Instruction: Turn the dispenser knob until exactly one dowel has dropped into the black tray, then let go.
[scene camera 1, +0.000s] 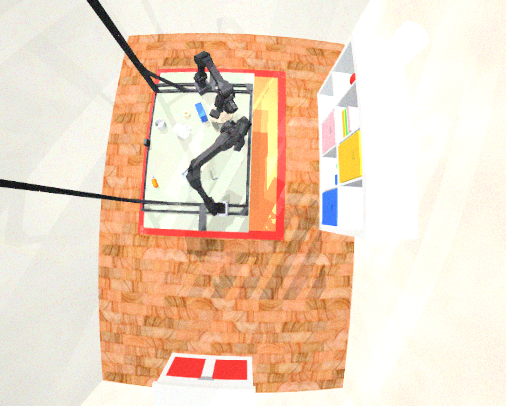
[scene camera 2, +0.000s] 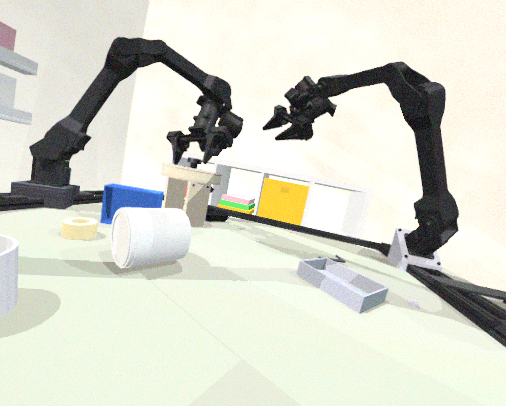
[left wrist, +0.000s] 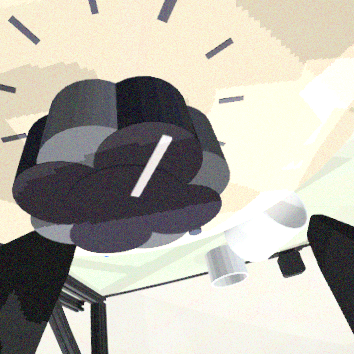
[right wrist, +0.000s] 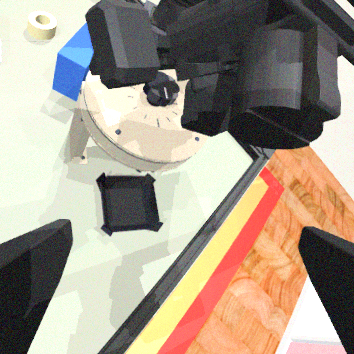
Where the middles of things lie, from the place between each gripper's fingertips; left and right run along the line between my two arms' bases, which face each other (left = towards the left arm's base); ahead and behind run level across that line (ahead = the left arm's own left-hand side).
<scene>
Right now my left hand is 5 cm short of the dark lobed knob (right wrist: 163, 90) and 1 cm above it. From my left hand the other things lie so: tape roll (scene camera 2: 76, 228) (21 cm behind, 11 cm to the left, 14 cm below); then blue box (scene camera 2: 115, 196) (9 cm behind, 8 cm to the left, 12 cm below); then white cylinder (scene camera 2: 139, 236) (24 cm behind, 2 cm to the right, 12 cm below).
The dark lobed knob lies 6 cm behind my right hand, 19 cm to the left of it and 15 cm below it. From my right hand the other things lie so: blue box: 20 cm behind, 27 cm to the left, 25 cm below; white cylinder: 35 cm behind, 17 cm to the left, 26 cm below; grey tray (scene camera 2: 360, 293): 34 cm behind, 14 cm to the right, 28 cm below.
</scene>
